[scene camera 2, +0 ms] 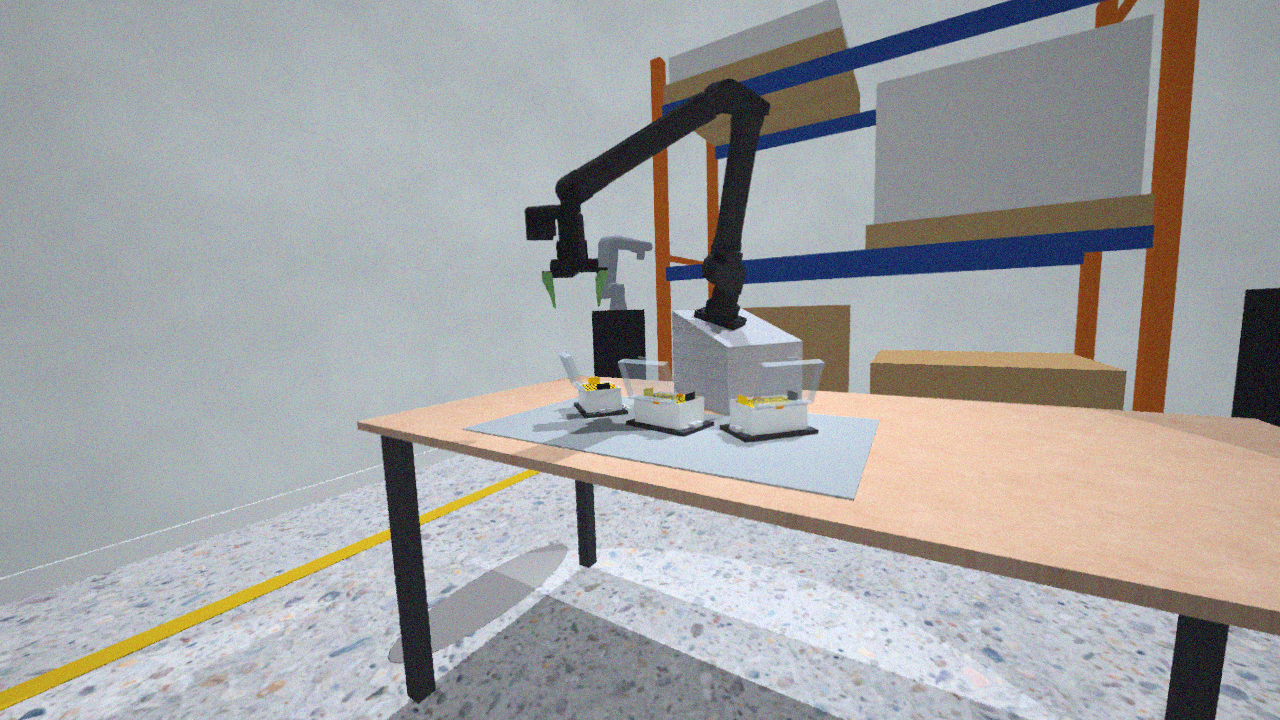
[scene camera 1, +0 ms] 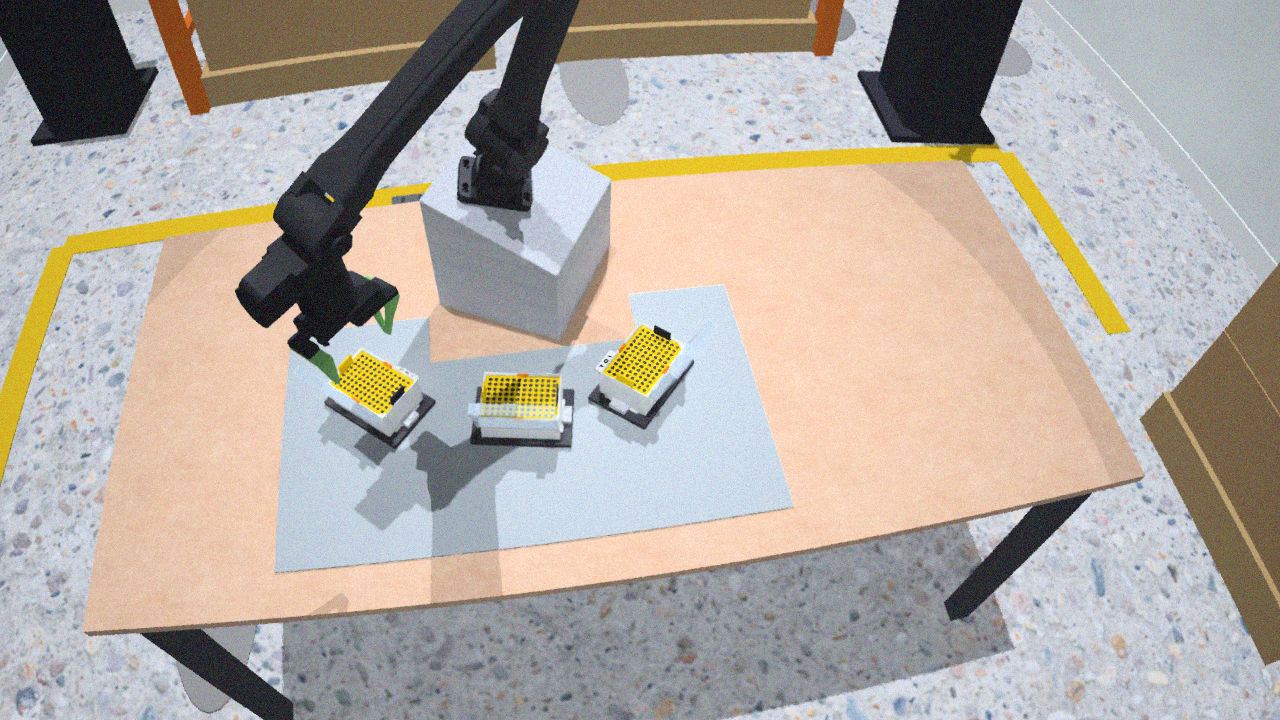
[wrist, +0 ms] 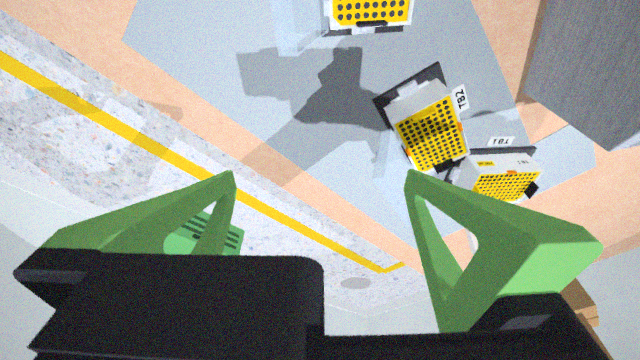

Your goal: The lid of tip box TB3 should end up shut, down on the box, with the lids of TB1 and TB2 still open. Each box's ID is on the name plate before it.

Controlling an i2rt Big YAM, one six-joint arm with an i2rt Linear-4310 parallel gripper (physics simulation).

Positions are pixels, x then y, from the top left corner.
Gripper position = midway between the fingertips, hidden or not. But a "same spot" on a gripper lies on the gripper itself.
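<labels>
You can see the gripper in scene camera 2 point(577, 307), and it's there in scene camera 1 and the wrist view as well. On the gripper, point(wrist: 108, 278) and point(scene camera 1: 298, 330) are the same spot. There's a blue-grey mat too, and on the mat, point(scene camera 1: 346, 498) is the same spot as point(scene camera 2: 535, 422).
</labels>
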